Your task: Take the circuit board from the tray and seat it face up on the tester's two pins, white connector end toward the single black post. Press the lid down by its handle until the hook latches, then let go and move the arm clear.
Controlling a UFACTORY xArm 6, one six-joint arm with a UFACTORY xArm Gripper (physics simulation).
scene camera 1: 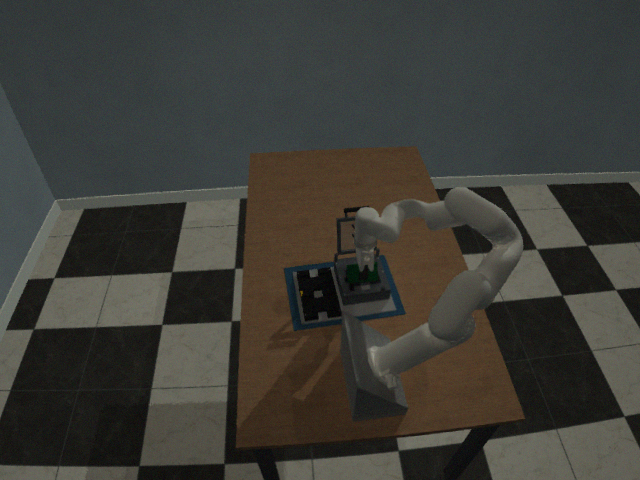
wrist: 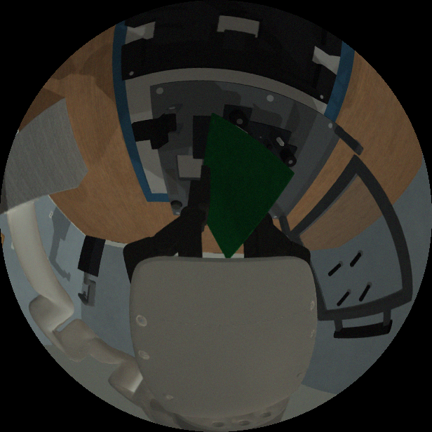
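Where they show: gripper, fingertip midpoint: (scene camera 1: pixel 362 276); arm's base at its link origin: (scene camera 1: pixel 380 366).
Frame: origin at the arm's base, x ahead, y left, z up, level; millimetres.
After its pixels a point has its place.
Observation:
The circuit board (scene camera 1: pixel 354 273) @[x 394, y 17, z -23 mm] (wrist: pixel 245 185) is tilted up steeply above the grey tester (scene camera 1: pixel 369 296) @[x 335, y -32, z -89 mm] (wrist: pixel 307 145), its plain green face toward the wrist camera. My gripper (scene camera 1: pixel 366 272) @[x 395, y -12, z -44 mm] (wrist: pixel 221 179) is low over the tester with its fingers close together, shut on the board. The left finger shows at the board's left edge; the board hides the right fingertip. The white connector end cannot be made out. Two round black posts show beyond the board; its far side and lower edge are hidden. The lid (scene camera 1: pixel 339 236) @[x 520, y 57, z 46 mm] (wrist: pixel 400 230) stands open, with its black handle (scene camera 1: pixel 356 209) @[x 551, y -6, z 145 mm] (wrist: pixel 362 331) at the far end.
The black tray (scene camera 1: pixel 329 304) @[x 330, y 115, z -109 mm] (wrist: pixel 175 55) with light blocks lies beside the tester on a blue-edged mat (scene camera 1: pixel 290 304) @[x 356, y 256, z -125 mm] (wrist: pixel 120 90). A black block (wrist: pixel 155 131) stands at the tester's edge opposite the lid. The grey robot base (scene camera 1: pixel 361 382) @[x -93, y 79, z 92 mm] is close in front of the mat.

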